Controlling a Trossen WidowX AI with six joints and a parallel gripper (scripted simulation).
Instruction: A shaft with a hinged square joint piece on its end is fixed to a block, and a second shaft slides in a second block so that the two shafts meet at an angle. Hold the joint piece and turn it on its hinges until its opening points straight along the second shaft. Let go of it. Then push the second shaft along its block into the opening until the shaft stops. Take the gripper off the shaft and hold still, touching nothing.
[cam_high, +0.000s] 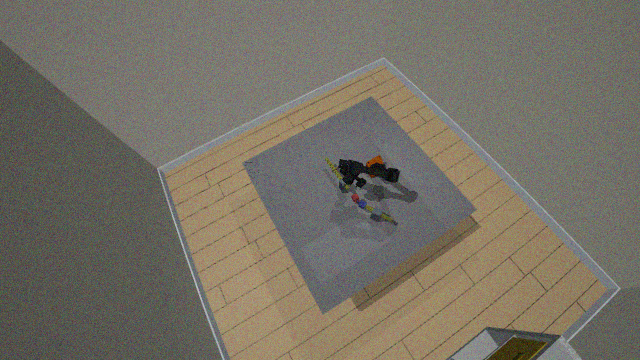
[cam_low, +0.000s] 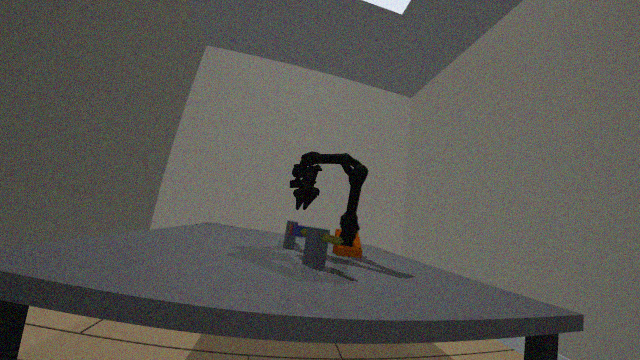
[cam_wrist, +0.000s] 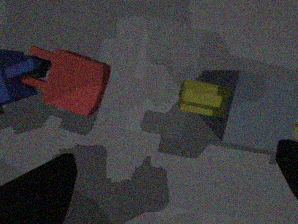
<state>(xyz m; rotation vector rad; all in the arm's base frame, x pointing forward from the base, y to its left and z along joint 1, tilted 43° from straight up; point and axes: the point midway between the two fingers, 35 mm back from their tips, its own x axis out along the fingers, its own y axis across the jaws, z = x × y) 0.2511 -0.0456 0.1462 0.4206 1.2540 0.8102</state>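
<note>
Right now my gripper tip is 1 cm short of the red joint piece, 8 cm to the right of it and 9 cm above it.
</note>
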